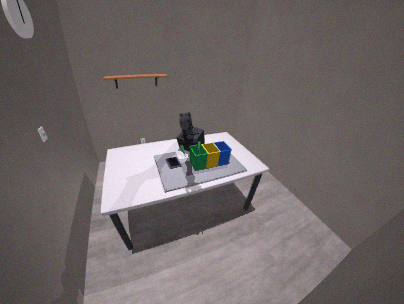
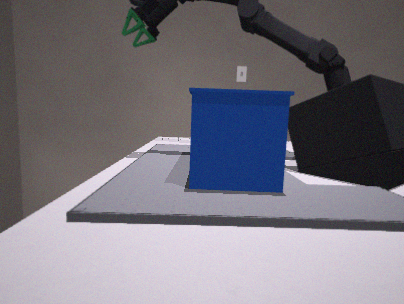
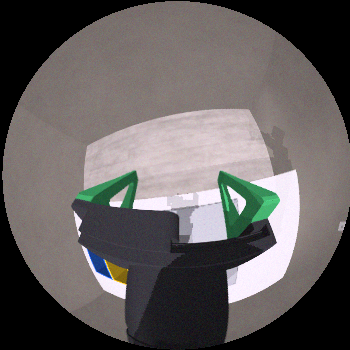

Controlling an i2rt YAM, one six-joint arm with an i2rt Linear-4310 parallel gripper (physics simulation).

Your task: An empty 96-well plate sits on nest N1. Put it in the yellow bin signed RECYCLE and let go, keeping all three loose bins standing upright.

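Frame: origin at the arm's base, x back, y right, z up, level; metres.
Seen in the pictures: gripper, between the fingertips: (image 1: 192,154) (image 2: 128,40) (image 3: 177,174); arm's base, origin of its link: (image 2: 342,96).
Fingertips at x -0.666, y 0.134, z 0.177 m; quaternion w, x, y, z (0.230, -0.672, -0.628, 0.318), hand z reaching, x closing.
Note:
Pixels of each thing's middle, then the offset from my fingertips to it. "pt": a spot on its surface instead. Level surfaces: height alone.
- small dark square nest, a spot on its surface: (image 1: 173,162) pt dx +0.393, dy +0.091, dz -0.349 m
- yellow bin, middle of its body: (image 3: 127,262) (image 1: 209,155) dx +0.363, dy -0.279, dz -0.284 m
- green bin, middle of its body: (image 1: 197,157) dx +0.350, dy -0.149, dz -0.284 m
- blue bin, middle of its body: (image 2: 234,138) (image 3: 107,256) (image 1: 221,153) dx +0.375, dy -0.409, dz -0.284 m
- grey board, height of its surface: dz -0.374 m
- white table, height of its surface: dz -0.387 m
A small dark square nest (image 1: 173,162) lies on the left part of the grey board; I cannot make out the plate on it, nor its label. The yellow bin (image 1: 212,157) (image 3: 118,274) stands upright between the green bin (image 1: 198,160) and the blue bin (image 1: 224,155) (image 2: 240,142) (image 3: 100,263), which are also upright. The bins stand close together in a row. No sign on the yellow bin is readable. My gripper (image 1: 191,148) (image 2: 129,40) (image 3: 177,174) is open and empty, its green fingers wide apart, raised higher than the bins' rims.
The grey board (image 1: 200,178) (image 2: 145,202) (image 3: 215,225) lies on the white table (image 1: 125,175) (image 2: 200,265) (image 3: 287,225). The black arm base (image 2: 345,130) stands at the table's back, behind the bins. An orange wall shelf (image 1: 135,77) hangs on the back wall.

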